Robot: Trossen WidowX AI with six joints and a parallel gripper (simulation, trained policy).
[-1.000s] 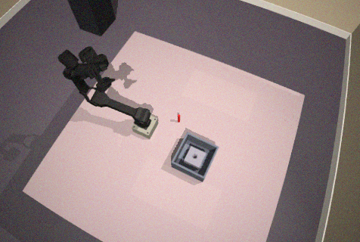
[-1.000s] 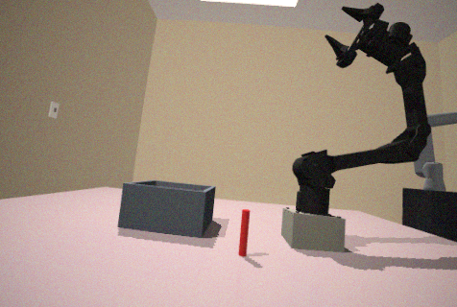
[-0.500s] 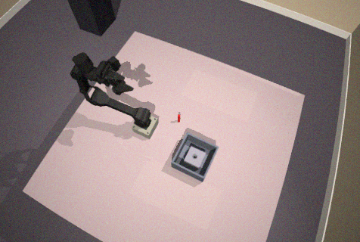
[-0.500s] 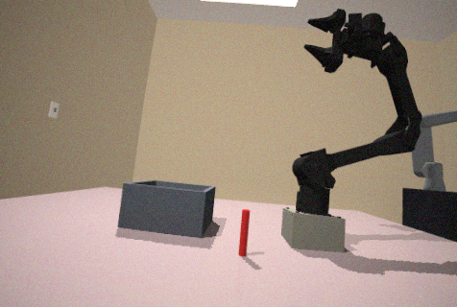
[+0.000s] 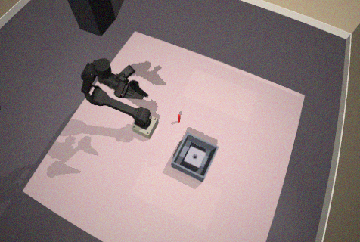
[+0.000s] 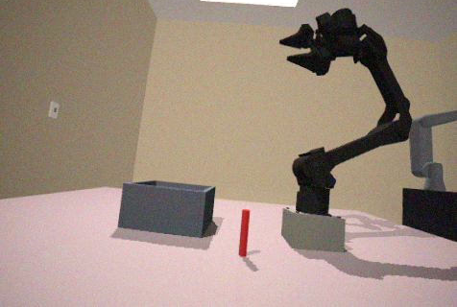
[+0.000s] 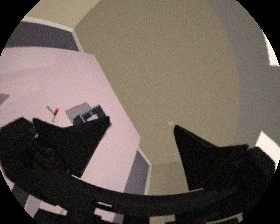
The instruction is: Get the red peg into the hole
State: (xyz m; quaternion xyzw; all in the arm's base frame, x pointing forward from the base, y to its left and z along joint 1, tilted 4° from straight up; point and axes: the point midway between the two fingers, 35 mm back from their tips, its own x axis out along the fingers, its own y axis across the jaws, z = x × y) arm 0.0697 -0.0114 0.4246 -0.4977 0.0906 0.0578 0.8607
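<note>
The red peg lies 8 cm ahead of my gripper tip, 16 cm to the left of it and 45 cm below it. Also, from my gripper tip: grey box: 25 cm ahead, 2 cm to the right, 46 cm below.
</note>
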